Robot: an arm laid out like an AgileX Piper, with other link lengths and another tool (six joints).
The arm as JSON. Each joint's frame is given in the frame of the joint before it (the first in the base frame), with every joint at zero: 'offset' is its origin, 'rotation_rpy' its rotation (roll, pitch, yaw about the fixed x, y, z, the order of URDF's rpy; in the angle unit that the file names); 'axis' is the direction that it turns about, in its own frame. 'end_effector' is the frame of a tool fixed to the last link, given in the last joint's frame.
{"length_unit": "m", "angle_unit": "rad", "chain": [
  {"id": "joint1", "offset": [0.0, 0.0, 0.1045], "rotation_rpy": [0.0, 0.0, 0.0], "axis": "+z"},
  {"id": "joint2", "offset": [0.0, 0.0, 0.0], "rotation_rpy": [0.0, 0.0, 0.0], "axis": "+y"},
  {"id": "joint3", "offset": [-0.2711, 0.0, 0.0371], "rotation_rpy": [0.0, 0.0, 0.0], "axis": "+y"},
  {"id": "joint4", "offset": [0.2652, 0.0, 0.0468], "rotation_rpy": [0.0, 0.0, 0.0], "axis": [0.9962, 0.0, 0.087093]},
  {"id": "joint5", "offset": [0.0, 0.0, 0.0], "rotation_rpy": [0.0, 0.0, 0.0], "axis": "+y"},
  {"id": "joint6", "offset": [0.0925, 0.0, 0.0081], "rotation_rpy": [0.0, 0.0, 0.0], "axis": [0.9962, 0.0, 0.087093]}
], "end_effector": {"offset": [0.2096, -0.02, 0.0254], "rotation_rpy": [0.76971, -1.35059, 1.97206]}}
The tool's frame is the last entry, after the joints.
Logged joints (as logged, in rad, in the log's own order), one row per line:
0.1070, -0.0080, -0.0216, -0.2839, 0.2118, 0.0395
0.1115, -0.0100, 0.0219, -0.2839, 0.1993, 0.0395
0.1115, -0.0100, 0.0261, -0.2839, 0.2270, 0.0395
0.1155, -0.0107, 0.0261, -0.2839, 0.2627, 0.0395
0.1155, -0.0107, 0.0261, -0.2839, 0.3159, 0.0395
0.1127, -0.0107, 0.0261, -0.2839, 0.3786, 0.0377
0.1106, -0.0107, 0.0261, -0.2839, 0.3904, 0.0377
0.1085, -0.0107, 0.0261, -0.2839, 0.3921, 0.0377
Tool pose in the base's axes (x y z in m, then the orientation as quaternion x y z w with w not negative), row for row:
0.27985, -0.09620, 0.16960, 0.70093, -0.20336, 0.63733, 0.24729
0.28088, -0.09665, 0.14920, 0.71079, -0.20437, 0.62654, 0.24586
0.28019, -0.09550, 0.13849, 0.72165, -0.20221, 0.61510, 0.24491
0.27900, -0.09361, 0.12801, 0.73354, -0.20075, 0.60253, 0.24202
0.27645, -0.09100, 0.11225, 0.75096, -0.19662, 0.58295, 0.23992
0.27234, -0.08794, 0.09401, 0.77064, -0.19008, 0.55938, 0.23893
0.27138, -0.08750, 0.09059, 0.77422, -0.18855, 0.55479, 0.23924
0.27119, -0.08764, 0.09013, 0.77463, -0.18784, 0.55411, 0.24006
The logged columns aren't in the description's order. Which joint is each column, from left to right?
Columns, left to right: joint4, joint2, joint3, joint1, joint5, joint6.
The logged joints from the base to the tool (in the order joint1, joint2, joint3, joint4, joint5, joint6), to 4 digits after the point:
-0.2839, -0.0080, -0.0216, 0.1070, 0.2118, 0.0395
-0.2839, -0.0100, 0.0219, 0.1115, 0.1993, 0.0395
-0.2839, -0.0100, 0.0261, 0.1115, 0.2270, 0.0395
-0.2839, -0.0107, 0.0261, 0.1155, 0.2627, 0.0395
-0.2839, -0.0107, 0.0261, 0.1155, 0.3159, 0.0395
-0.2839, -0.0107, 0.0261, 0.1127, 0.3786, 0.0377
-0.2839, -0.0107, 0.0261, 0.1106, 0.3904, 0.0377
-0.2839, -0.0107, 0.0261, 0.1085, 0.3921, 0.0377

